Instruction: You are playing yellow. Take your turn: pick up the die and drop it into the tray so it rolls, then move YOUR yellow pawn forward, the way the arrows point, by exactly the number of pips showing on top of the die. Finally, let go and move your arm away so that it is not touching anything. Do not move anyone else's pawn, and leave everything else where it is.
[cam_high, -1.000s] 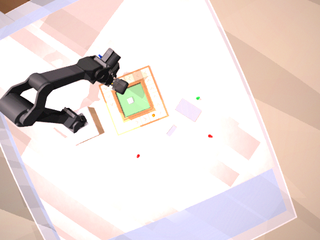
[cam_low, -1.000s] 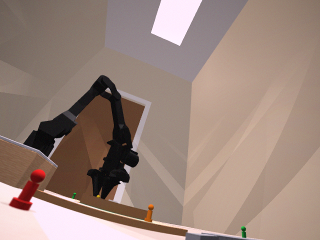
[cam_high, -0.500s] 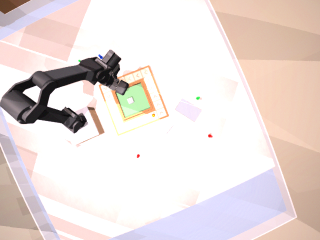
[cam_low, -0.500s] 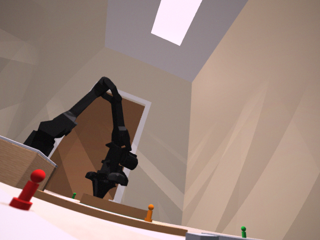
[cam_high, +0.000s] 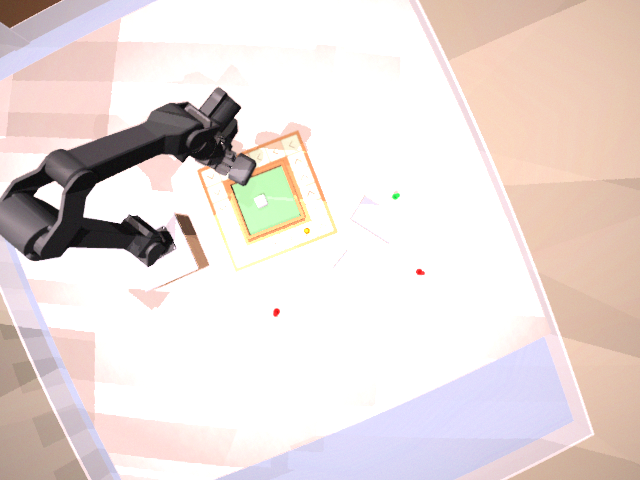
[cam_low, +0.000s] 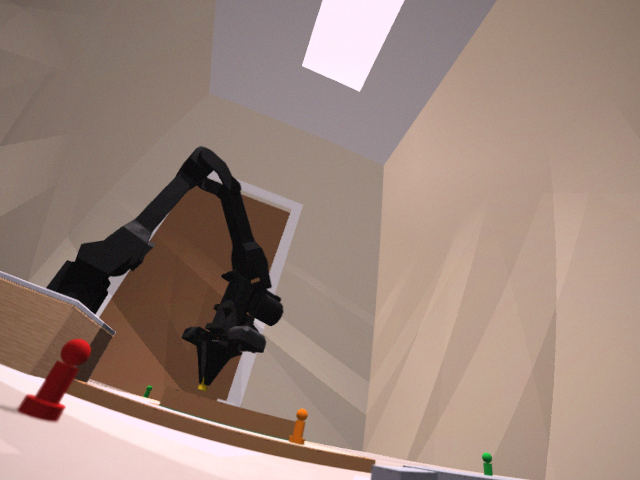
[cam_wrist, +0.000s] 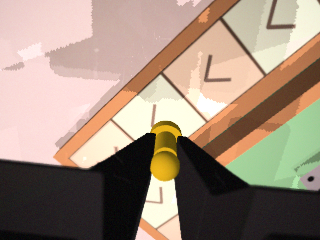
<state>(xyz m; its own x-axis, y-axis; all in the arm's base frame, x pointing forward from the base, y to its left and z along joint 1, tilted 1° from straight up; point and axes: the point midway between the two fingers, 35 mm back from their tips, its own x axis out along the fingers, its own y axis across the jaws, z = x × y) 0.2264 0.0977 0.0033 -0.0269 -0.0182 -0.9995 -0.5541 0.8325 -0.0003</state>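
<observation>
The white die is 3 cm ahead of my gripper tip, 12 cm to the right of it and 3 cm below it. Also, from my gripper tip: orange pawn 10 cm ahead, 24 cm to the right, 3 cm below; yellow pawn 1 cm above; green tray 4 cm ahead, 12 cm to the right, 5 cm below.
</observation>
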